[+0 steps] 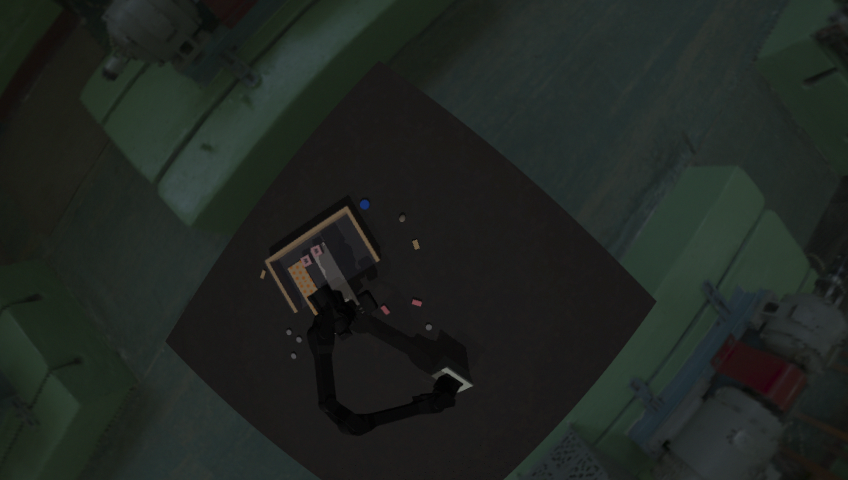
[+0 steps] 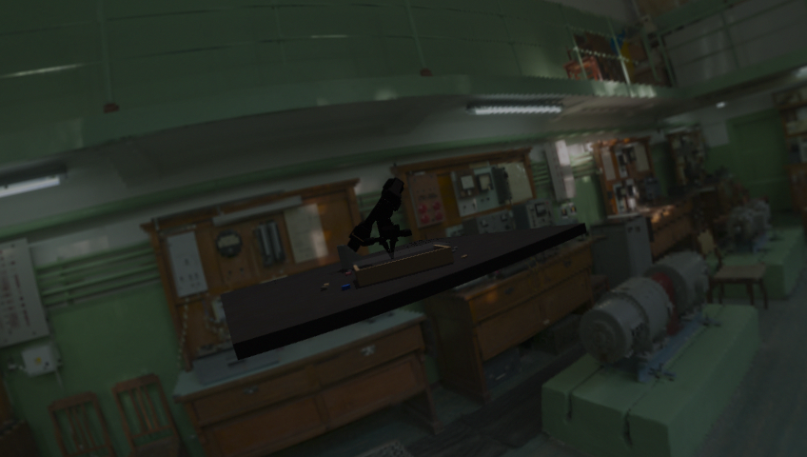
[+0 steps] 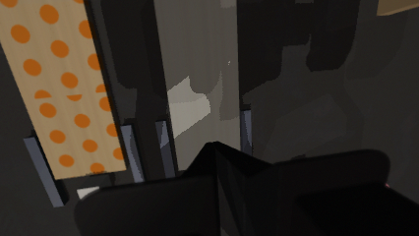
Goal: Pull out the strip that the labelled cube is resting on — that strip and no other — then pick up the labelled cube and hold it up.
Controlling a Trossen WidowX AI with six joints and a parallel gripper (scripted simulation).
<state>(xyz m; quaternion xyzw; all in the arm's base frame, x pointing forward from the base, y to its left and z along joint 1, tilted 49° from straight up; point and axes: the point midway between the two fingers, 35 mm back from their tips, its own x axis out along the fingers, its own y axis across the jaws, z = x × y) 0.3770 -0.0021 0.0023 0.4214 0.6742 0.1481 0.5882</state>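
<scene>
Right now the pale grey strip is 90 mm ahead of my gripper tip, 40 mm to the right of it and 30 mm below it.
</scene>
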